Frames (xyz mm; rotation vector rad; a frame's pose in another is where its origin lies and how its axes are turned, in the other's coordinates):
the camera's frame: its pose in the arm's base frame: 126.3 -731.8 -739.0 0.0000 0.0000 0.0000
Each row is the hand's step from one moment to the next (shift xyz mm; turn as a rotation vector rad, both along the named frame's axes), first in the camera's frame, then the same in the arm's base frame.
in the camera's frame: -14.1 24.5 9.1 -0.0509 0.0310 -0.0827
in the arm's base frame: -14.1 24.5 9.1 -0.0509 0.0310 -0.0827
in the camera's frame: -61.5 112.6 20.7 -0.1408 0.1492 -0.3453
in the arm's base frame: -61.5 112.6 20.7 -0.1408 0.1492 -0.3453
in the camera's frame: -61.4 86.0 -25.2 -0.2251 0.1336 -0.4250
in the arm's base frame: -61.4 86.0 -25.2 -0.2251 0.1336 -0.4250
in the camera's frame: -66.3 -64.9 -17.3 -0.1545 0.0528 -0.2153
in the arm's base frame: -66.3 -64.9 -17.3 -0.1545 0.0528 -0.2153
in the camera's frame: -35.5 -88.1 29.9 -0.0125 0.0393 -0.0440
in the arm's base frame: -35.5 -88.1 29.9 -0.0125 0.0393 -0.0440
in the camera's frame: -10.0 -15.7 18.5 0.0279 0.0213 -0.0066
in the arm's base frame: -10.0 -15.7 18.5 0.0279 0.0213 -0.0066
